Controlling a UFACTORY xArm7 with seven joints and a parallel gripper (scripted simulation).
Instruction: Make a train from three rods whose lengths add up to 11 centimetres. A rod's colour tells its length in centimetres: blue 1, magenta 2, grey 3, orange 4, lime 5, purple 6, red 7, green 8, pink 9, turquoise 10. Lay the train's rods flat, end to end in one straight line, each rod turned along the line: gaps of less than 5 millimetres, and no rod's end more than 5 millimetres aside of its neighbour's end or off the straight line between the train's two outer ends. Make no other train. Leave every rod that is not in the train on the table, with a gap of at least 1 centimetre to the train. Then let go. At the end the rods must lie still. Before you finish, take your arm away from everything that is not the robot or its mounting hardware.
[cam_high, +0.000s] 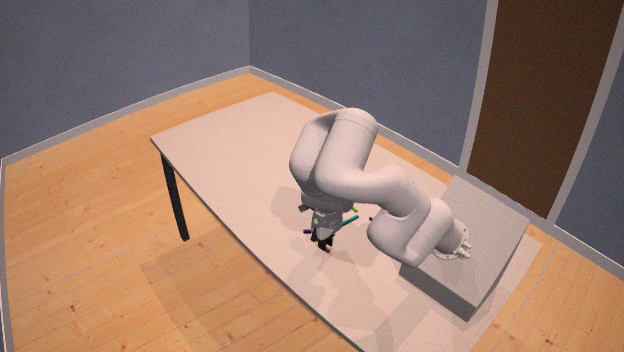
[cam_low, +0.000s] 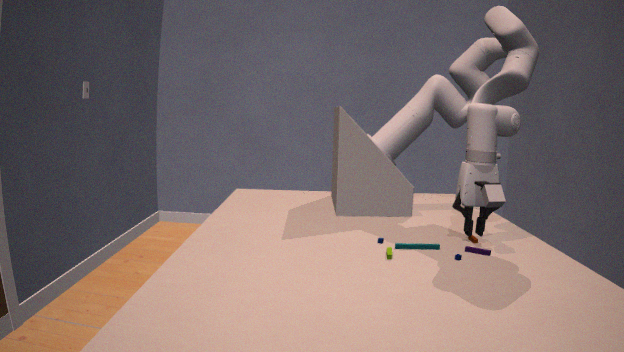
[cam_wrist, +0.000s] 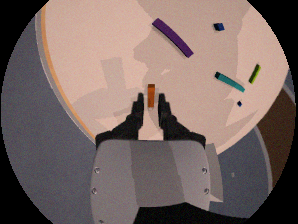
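The orange rod is 3 cm below my hand. Also, from my hand: turquoise rod (5 cm ahead, 15 cm to the right, 3 cm below); purple rod (9 cm ahead, 2 cm to the right, 3 cm below); lime rod (9 cm ahead, 22 cm to the right, 3 cm below).
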